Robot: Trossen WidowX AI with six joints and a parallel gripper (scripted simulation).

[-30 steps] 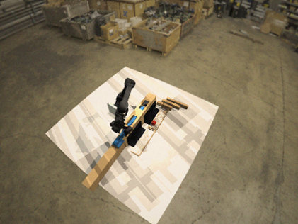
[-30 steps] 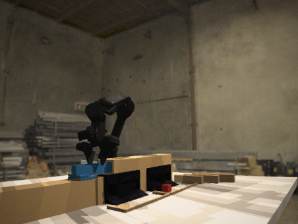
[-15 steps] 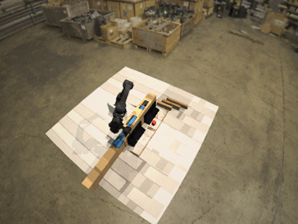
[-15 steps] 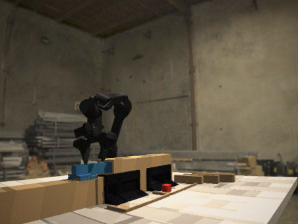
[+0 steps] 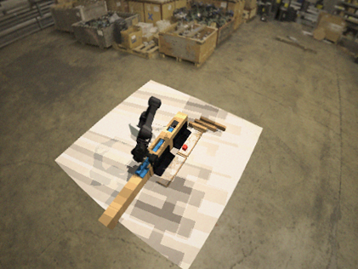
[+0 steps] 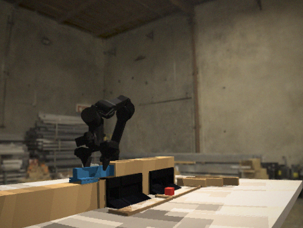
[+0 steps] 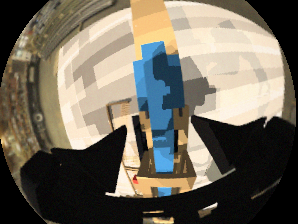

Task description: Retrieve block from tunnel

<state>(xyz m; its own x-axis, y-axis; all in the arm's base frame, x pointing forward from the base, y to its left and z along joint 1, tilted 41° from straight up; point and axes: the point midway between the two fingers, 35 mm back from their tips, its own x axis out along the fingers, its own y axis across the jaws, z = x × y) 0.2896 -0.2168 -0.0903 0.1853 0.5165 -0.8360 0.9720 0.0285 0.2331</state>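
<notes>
Right now the red piece is 70 mm ahead of my gripper tip, 330 mm to the left of it and 110 mm below it. Round my gripper tip: tan covered tunnel: 10 mm ahead, 50 mm to the left, 60 mm below.
</notes>
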